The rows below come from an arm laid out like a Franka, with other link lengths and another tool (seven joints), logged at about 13 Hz.
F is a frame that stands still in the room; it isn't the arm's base.
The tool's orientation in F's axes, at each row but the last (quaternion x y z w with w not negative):
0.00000, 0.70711, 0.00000, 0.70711
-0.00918, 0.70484, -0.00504, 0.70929
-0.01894, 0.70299, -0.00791, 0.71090
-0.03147, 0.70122, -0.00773, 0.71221
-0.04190, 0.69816, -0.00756, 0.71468
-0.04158, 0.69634, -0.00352, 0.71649
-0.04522, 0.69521, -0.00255, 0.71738
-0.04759, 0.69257, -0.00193, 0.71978
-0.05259, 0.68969, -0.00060, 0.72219
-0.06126, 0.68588, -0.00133, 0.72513
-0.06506, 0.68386, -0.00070, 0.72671
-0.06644, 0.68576, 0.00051, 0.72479
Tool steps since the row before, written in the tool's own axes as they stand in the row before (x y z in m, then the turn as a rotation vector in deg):
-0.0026, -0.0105, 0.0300, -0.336, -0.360, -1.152
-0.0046, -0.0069, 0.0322, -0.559, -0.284, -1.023
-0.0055, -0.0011, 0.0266, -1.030, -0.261, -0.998
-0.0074, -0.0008, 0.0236, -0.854, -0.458, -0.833
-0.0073, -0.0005, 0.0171, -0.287, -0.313, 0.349
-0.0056, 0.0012, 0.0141, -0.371, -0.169, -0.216
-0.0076, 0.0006, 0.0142, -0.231, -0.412, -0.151
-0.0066, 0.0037, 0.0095, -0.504, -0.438, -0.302
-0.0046, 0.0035, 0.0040, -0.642, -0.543, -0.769
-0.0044, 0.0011, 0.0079, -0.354, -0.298, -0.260
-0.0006, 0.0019, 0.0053, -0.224, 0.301, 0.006
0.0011, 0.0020, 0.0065, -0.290, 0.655, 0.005
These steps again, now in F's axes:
0.0300, -0.0105, 0.0026, -1.152, -0.360, 0.336
0.0322, -0.0066, 0.0049, -1.025, -0.279, 0.558
0.0265, -0.0005, 0.0058, -1.006, -0.238, 1.028
0.0235, 0.0004, 0.0078, -0.831, -0.438, 0.866
0.0169, 0.0009, 0.0077, 0.356, -0.275, 0.316
0.0138, 0.0023, 0.0059, -0.218, -0.157, 0.375
0.0139, 0.0020, 0.0080, -0.134, -0.404, 0.254
0.0090, 0.0048, 0.0067, -0.294, -0.421, 0.523
0.0035, 0.0041, 0.0045, -0.758, -0.551, 0.648
0.0075, 0.0022, 0.0047, -0.255, -0.288, 0.366
0.0051, 0.0024, 0.0007, -0.035, 0.319, 0.194
0.0063, 0.0025, -0.0010, -0.072, 0.676, 0.226

